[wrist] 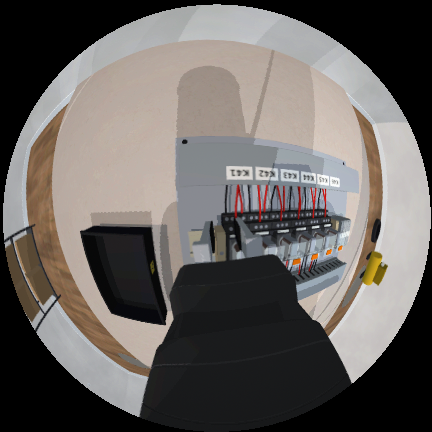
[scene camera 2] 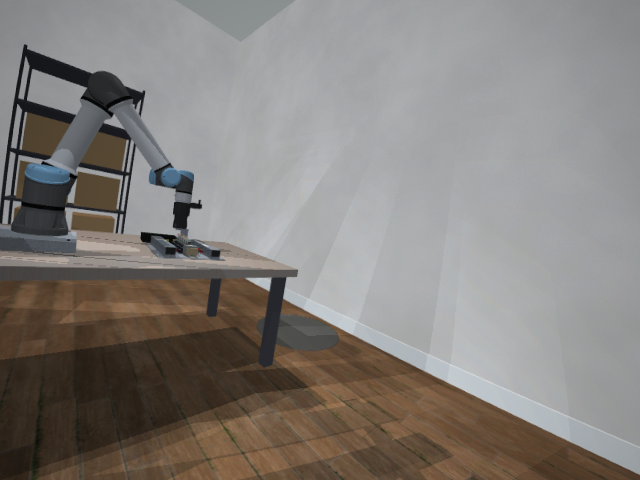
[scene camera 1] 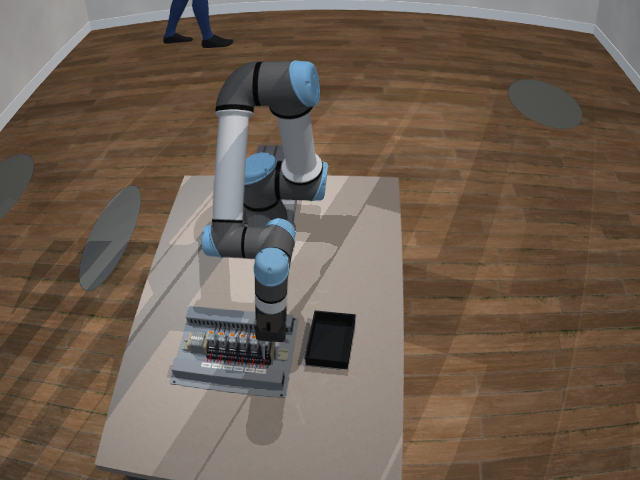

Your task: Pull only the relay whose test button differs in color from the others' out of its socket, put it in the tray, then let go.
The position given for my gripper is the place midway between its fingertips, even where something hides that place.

In view: my gripper (wrist: pixel 223 228) and a grey panel (wrist: pixel 195 204).
